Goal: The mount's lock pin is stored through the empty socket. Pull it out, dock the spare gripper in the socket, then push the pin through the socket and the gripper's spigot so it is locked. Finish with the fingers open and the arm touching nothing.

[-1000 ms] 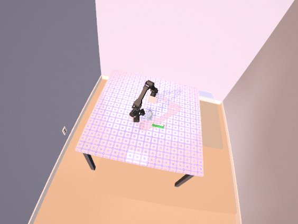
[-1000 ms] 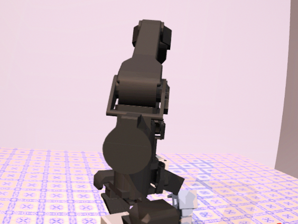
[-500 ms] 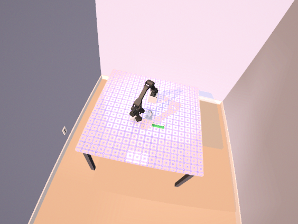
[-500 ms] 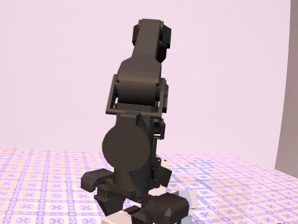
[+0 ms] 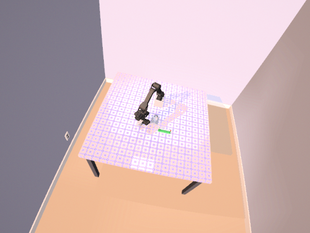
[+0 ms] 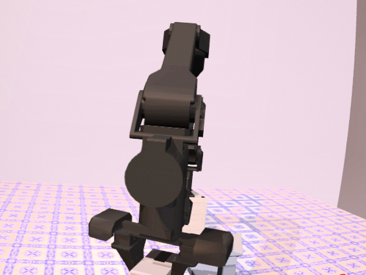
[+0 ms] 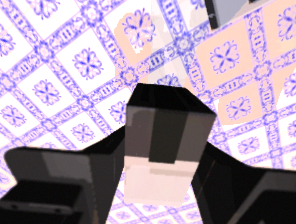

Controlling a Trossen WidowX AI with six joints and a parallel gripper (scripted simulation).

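The grey-blue mount is 130 mm to the left of my gripper tip and 110 mm behind it. From my gripper tip the other things lie so: spare gripper (20 mm above, 10 mm to the right, 10 mm ahead); green pin holder (260 mm to the left, 30 mm below, 20 mm behind).
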